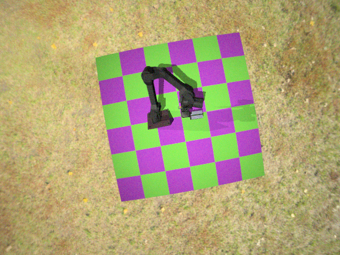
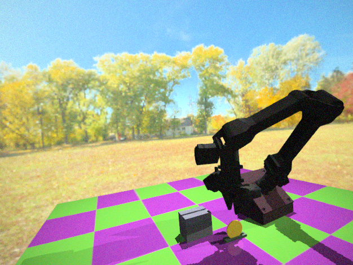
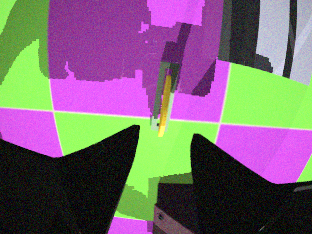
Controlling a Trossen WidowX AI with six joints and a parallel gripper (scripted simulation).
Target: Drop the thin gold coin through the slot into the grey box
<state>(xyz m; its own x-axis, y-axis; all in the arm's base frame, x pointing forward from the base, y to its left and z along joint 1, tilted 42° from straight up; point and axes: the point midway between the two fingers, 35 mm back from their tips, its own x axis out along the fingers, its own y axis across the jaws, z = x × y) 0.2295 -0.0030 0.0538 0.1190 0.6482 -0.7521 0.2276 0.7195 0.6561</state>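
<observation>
The gold coin is 5 cm below my gripper tip.
</observation>
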